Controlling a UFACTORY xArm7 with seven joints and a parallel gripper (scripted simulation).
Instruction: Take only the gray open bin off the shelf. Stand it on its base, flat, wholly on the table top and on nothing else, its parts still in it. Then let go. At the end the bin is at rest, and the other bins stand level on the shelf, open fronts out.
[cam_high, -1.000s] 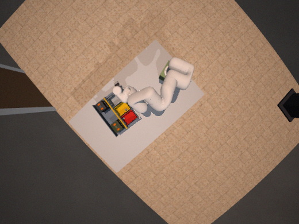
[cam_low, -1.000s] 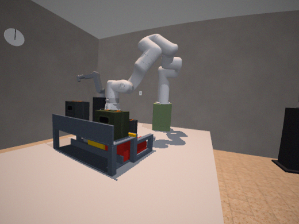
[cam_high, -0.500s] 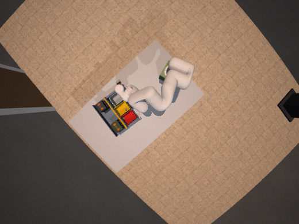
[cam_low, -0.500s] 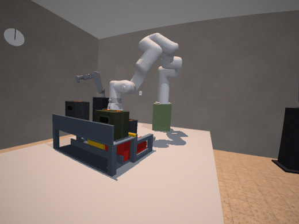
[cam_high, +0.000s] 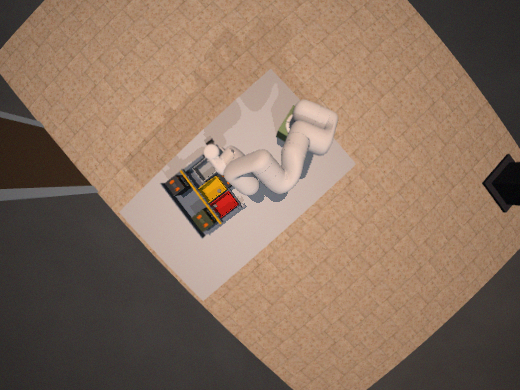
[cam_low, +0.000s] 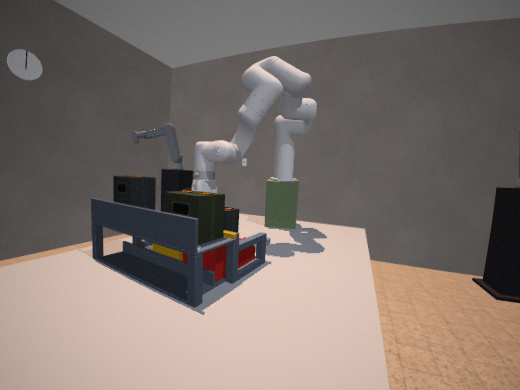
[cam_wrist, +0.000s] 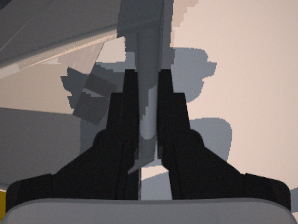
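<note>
The gray open bin is 80 mm ahead of my hand, 10 mm to the right of it and 10 mm below it. Also, from my hand: red bin: 200 mm ahead, 200 mm to the left, 20 mm below; then yellow bin: 190 mm ahead, 90 mm to the left, 20 mm below.
</note>
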